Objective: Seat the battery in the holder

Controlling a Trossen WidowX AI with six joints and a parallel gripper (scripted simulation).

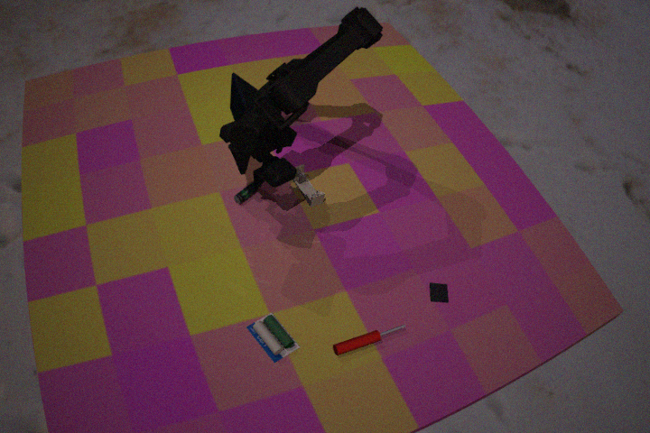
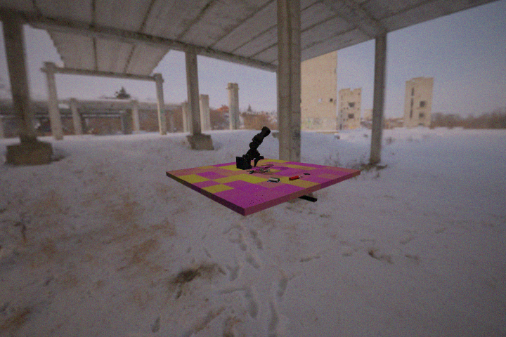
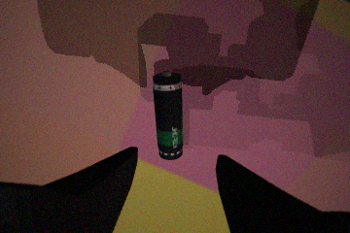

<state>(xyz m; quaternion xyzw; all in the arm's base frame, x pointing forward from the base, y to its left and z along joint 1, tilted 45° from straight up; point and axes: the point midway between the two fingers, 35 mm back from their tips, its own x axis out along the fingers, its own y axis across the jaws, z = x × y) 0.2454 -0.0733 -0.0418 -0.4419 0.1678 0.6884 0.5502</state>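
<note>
Right now the battery is 1 cm behind my gripper tip and 5 cm below it. Round my gripper tip: red-handled screwdriver: 40 cm ahead, 14 cm to the left, 5 cm below; small black square: 34 cm ahead, 32 cm to the left, 6 cm below.
</note>
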